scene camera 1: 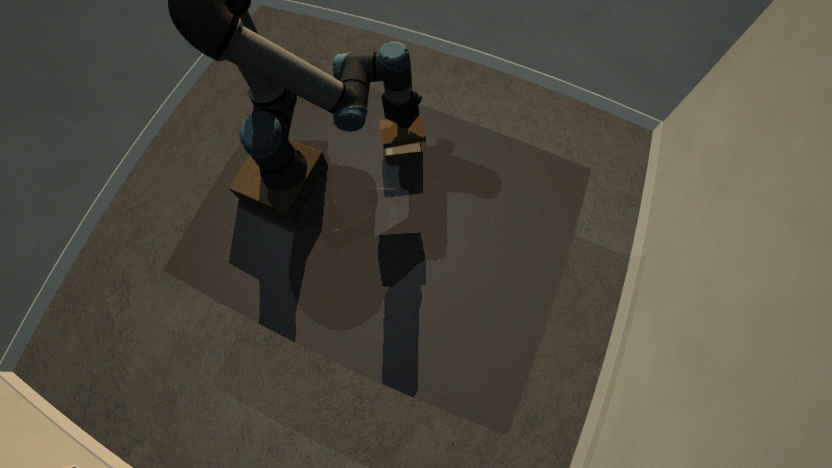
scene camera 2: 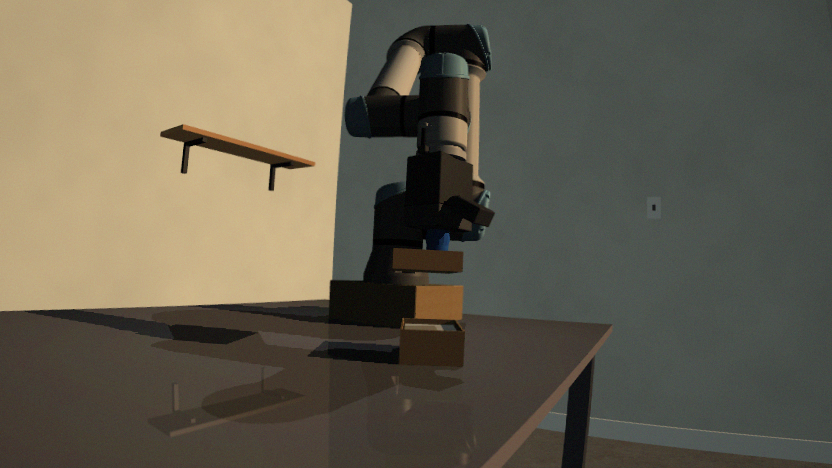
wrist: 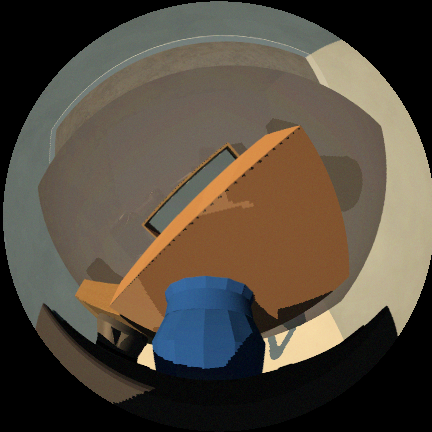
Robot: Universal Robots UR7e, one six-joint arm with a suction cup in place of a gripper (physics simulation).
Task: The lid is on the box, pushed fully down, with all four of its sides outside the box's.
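Frame: origin at the arm's base, x ahead, y left, z up, level; millimetres.
Where they show: hand, tool point: (scene camera 2: 436, 262) (wrist: 209, 280); arm's base, link origin: (scene camera 1: 284, 169) (scene camera 2: 395, 283) (wrist: 122, 327).
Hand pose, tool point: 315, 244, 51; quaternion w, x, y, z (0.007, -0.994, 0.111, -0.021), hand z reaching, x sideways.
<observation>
Each offset is from my tool point to the top centre of the thing, as dx, dy, dz. Level surfaces: height alone.
My gripper, a blue suction cup (scene camera 2: 437, 240) (wrist: 207, 305), is attached to the top of the orange-brown lid {+3, -18, +16} (scene camera 1: 402, 132) (scene camera 2: 427, 261) (wrist: 285, 215) and holds it up. The lid looks about level and hangs above the open box {-3, -6, -90} (scene camera 1: 402, 156) (scene camera 2: 431, 347) (wrist: 192, 192), with a clear gap between them in scene camera 2. There the lid reaches a little farther left than the box. In the wrist view a long strip of the box's opening shows past the lid's edge; the lid hides the rest. The box stands upright on the table, its inside pale.
The arm's base stands on a brown block (scene camera 1: 247, 174) (scene camera 2: 372, 301) (wrist: 95, 295) on the table {dz -138} (scene camera 1: 494, 302) (scene camera 2: 541, 343) (wrist: 125, 150), behind the box in scene camera 2. A wooden shelf (scene camera 2: 238, 147) is fixed to the pale wall. Dark arm shadows cross the table.
</observation>
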